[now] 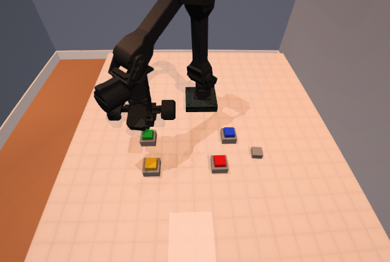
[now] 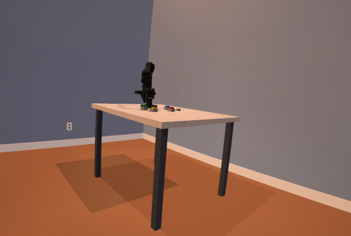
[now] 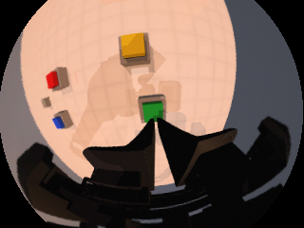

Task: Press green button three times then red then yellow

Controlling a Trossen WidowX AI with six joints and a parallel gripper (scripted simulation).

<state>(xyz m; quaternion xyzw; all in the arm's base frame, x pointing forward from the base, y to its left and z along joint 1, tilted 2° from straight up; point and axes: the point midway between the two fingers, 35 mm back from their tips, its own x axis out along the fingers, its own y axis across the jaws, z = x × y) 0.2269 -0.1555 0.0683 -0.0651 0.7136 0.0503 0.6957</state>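
Now: the green button 30 mm below my gripper tip. Round my gripper tip: red button 240 mm to the left, 70 mm ahead, 30 mm below; blue button 260 mm to the left, 50 mm behind, 30 mm below; yellow button 100 mm ahead, 40 mm to the left, 30 mm below.
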